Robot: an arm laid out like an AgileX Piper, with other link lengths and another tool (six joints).
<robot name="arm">
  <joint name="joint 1" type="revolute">
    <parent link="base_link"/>
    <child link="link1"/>
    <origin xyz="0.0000 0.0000 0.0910"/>
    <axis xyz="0 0 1"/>
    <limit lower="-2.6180" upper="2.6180"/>
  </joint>
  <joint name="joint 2" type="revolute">
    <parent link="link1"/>
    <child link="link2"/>
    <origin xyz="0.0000 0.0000 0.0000"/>
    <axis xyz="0 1 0"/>
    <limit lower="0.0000" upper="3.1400"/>
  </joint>
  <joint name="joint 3" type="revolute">
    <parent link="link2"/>
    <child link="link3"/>
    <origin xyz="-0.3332 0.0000 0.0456"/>
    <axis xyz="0 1 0"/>
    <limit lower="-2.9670" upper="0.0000"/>
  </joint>
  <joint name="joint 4" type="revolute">
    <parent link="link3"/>
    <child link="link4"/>
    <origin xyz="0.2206 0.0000 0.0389"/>
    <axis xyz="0.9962 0 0.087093"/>
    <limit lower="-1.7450" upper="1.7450"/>
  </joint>
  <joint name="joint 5" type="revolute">
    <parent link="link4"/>
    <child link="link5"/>
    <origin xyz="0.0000 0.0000 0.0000"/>
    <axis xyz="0 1 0"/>
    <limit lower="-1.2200" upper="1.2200"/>
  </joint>
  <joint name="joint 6" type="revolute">
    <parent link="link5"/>
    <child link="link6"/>
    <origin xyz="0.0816 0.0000 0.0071"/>
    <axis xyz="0.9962 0 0.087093"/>
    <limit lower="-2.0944" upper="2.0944"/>
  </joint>
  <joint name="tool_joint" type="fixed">
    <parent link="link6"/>
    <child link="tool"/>
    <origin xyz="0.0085 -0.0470 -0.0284" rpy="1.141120 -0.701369 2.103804"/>
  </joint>
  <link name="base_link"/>
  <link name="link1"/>
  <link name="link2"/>
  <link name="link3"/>
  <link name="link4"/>
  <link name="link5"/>
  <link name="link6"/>
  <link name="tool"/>
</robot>
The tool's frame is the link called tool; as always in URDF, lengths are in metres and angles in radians.
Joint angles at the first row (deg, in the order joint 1, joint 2, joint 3, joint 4, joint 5, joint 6):
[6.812, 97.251, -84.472, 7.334, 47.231, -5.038]
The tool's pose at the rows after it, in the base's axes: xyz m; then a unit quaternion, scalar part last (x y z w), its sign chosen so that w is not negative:
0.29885 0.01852 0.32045 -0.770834 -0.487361 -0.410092 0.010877
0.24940 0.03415 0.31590 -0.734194 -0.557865 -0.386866 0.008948
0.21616 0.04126 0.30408 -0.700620 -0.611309 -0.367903 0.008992
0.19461 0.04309 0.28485 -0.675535 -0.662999 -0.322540 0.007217
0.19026 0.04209 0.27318 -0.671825 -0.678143 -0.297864 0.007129
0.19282 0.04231 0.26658 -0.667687 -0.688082 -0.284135 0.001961
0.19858 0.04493 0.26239 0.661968 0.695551 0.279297 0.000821
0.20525 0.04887 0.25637 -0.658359 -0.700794 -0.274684 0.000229
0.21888 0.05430 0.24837 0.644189 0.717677 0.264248 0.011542
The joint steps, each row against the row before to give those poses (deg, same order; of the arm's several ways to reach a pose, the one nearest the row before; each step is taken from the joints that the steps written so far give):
[5.520, -7.221, 8.125, -4.857, 1.147, 0.073]
[7.458, -8.059, 10.856, -4.607, -1.356, 0.041]
[5.981, -5.178, 8.489, -3.505, -1.878, 0.269]
[4.758, -2.247, 7.445, -3.950, -0.482, 0.127]
[0.889, 0.305, 3.010, -1.316, -0.565, -0.004]
[0.137, 1.058, 1.226, -1.482, -0.931, -0.001]
[0.002, 1.372, 0.197, -0.810, -1.247, -0.352]
[-0.001, 1.805, 0.111, -0.316, -1.491, -0.291]
[0.001, 3.107, 0.000, -3.014, -2.514, 0.060]

